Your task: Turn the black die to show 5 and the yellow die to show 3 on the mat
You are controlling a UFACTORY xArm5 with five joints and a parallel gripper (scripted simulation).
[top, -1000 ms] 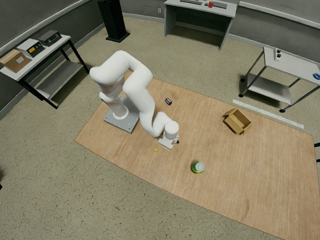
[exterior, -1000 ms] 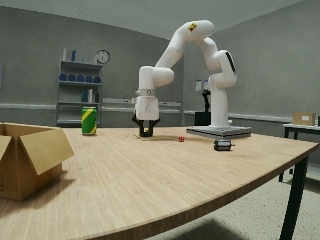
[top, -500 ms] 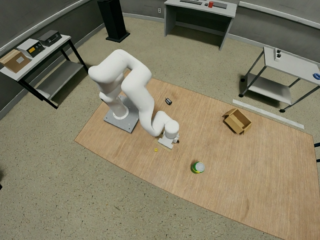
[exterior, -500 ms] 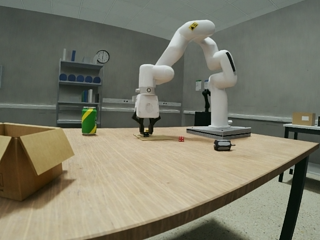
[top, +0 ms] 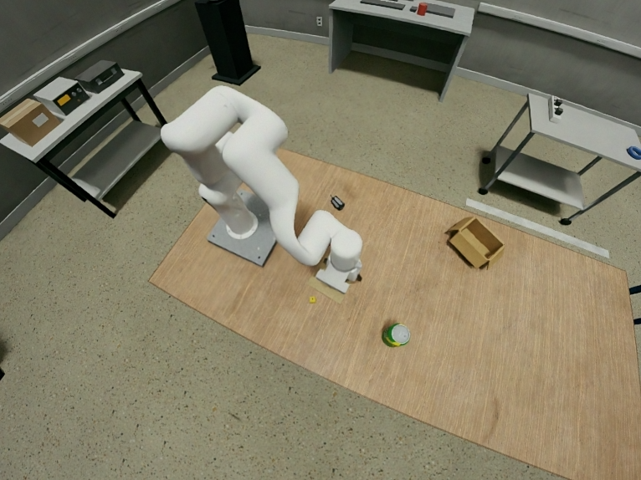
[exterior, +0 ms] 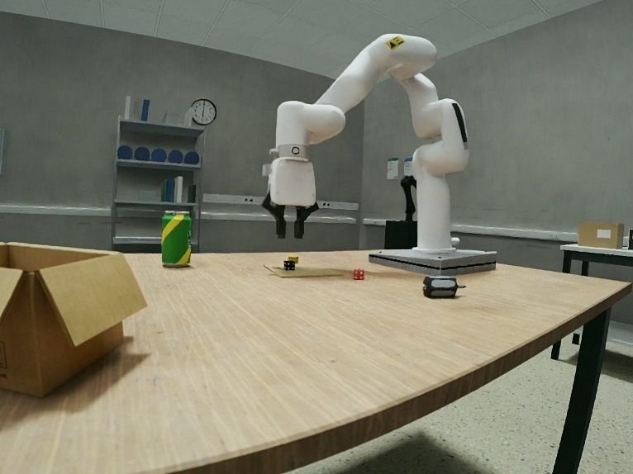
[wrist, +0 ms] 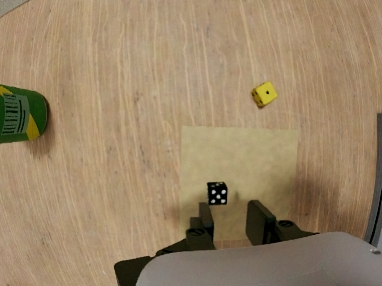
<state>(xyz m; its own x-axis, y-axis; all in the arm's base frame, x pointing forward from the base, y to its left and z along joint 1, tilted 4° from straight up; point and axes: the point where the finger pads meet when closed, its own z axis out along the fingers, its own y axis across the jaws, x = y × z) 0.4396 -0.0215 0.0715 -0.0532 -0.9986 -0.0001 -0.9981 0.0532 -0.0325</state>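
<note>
Now: hand 60 mm past the yellow die, 100 mm to the left of it and 80 mm above it. The rest, counted from my hand: black die 80 mm below; tan mat 30 mm behind, 90 mm below; red die 110 mm behind, 120 mm to the left, 80 mm below.
</note>
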